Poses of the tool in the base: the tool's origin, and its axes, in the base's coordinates. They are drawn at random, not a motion.
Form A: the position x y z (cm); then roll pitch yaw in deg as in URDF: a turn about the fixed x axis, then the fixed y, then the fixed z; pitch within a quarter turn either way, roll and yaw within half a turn.
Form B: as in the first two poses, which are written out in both.
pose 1, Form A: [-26.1, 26.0, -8.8, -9.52, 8.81, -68.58]
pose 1, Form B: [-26.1, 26.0, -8.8, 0.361, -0.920, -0.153, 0.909, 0.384, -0.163]
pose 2, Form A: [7.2, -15.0, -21.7, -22.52, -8.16, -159.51]
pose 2, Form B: [7.2, -15.0, -21.7, -0.927, -0.346, 0.142, 0.272, -0.884, -0.379]
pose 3, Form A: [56.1, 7.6, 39.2, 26.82, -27.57, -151.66]
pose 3, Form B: [56.1, 7.6, 39.2, -0.780, -0.421, 0.463, 0.607, -0.686, 0.400]
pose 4, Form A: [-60.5, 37.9, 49.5, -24.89, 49.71, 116.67]
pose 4, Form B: [-60.5, 37.9, 49.5, -0.290, 0.578, -0.763, -0.667, -0.694, -0.272]
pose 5, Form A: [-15.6, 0.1, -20.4, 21.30, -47.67, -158.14]
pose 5, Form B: [-15.6, 0.1, -20.4, -0.625, -0.251, 0.739, 0.596, -0.765, 0.245]
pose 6, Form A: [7.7, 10.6, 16.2, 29.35, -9.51, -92.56]
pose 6, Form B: [7.7, 10.6, 16.2, -0.044, -0.985, 0.165, 0.874, 0.042, 0.483]
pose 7, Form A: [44.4, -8.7, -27.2, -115.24, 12.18, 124.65]
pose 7, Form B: [44.4, -8.7, -27.2, -0.556, 0.804, -0.211, 0.459, 0.085, -0.884]
